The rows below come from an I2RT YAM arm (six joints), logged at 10 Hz.
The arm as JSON. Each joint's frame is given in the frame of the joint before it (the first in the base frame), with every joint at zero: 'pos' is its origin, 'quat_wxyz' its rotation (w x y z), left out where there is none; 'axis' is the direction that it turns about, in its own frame. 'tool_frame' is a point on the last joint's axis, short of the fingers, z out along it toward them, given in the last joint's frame.
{
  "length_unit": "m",
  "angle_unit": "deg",
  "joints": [
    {
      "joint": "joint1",
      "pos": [
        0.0,
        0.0,
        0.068
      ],
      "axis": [
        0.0,
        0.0,
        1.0
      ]
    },
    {
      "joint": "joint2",
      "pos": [
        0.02,
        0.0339,
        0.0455
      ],
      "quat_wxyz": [
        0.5,
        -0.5,
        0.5,
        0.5
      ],
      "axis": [
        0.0,
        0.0,
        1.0
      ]
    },
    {
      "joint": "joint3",
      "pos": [
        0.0,
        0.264,
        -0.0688
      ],
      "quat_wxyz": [
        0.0,
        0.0,
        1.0,
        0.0
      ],
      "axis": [
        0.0,
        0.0,
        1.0
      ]
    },
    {
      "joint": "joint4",
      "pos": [
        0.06,
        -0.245,
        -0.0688
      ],
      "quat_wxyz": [
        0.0,
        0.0,
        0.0,
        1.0
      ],
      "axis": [
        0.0,
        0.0,
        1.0
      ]
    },
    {
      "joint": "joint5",
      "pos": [
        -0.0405,
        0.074,
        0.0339
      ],
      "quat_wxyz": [
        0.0,
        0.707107,
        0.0,
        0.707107
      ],
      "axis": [
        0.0,
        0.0,
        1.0
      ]
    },
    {
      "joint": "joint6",
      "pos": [
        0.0,
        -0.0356,
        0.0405
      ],
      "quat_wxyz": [
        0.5,
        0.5,
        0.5,
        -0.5
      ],
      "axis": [
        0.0,
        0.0,
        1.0
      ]
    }
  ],
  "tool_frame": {
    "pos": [
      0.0,
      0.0,
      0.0
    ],
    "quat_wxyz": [
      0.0,
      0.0,
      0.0,
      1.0
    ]
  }
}
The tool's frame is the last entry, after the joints.
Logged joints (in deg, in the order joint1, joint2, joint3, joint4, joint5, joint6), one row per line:
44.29 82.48 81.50 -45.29 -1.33 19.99
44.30 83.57 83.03 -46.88 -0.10 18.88
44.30 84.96 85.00 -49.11 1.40 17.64
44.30 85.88 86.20 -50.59 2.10 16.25
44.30 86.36 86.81 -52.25 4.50 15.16
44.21 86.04 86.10 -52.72 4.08 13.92
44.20 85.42 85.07 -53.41 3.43 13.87
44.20 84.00 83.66 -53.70 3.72 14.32
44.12 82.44 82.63 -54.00 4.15 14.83
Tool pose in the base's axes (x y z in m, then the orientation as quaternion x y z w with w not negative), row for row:
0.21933 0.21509 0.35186 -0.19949 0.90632 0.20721 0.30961
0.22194 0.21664 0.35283 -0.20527 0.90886 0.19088 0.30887
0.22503 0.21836 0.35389 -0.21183 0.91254 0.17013 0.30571
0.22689 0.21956 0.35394 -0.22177 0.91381 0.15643 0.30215
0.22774 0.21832 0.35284 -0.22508 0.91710 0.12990 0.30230
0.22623 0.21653 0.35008 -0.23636 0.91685 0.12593 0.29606
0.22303 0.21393 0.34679 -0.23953 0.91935 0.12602 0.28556
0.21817 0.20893 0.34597 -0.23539 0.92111 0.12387 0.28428
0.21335 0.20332 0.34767 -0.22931 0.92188 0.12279 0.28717
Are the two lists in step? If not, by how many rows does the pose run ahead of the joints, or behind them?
They are in step.
